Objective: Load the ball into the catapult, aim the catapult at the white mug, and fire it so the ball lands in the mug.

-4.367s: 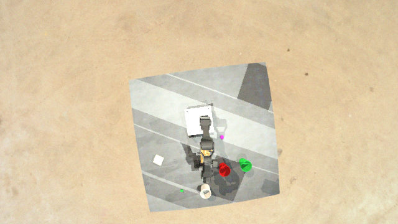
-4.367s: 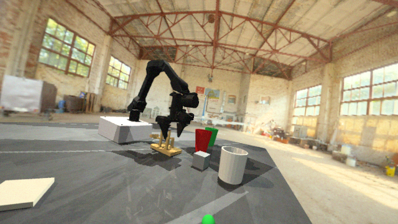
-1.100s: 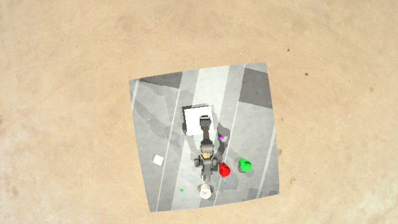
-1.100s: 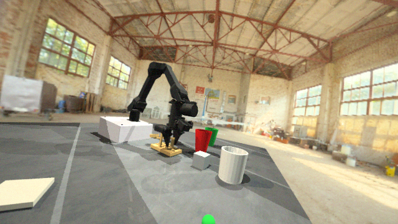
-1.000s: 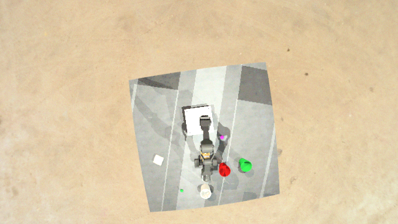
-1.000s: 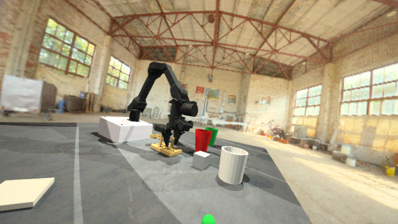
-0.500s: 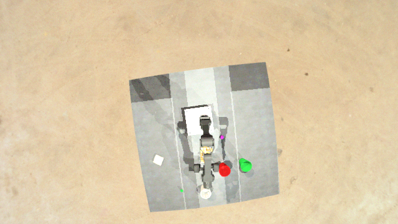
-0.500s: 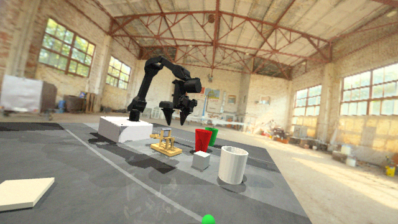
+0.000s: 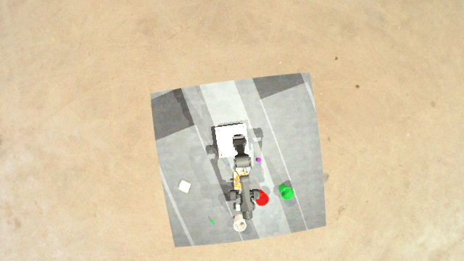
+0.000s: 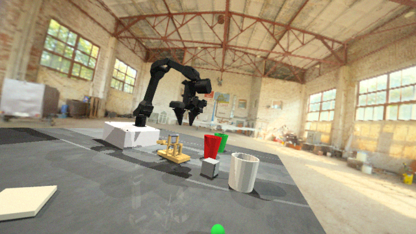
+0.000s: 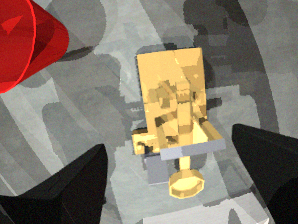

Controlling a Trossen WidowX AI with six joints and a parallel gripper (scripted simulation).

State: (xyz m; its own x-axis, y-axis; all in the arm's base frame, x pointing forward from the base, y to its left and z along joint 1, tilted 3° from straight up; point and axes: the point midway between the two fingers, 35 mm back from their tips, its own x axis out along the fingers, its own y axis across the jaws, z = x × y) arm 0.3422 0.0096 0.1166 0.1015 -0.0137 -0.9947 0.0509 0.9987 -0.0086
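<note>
Right now my gripper tip is 180 mm past the magenta ball, 140 mm to the right of it and 140 mm above it. The rest, counted from my gripper tip: grey cube 180 mm ahead, 40 mm to the right, 130 mm below; then red cup 90 mm ahead, 130 mm to the left, 130 mm below; then wooden catapult 60 mm behind, 110 mm below.
</note>
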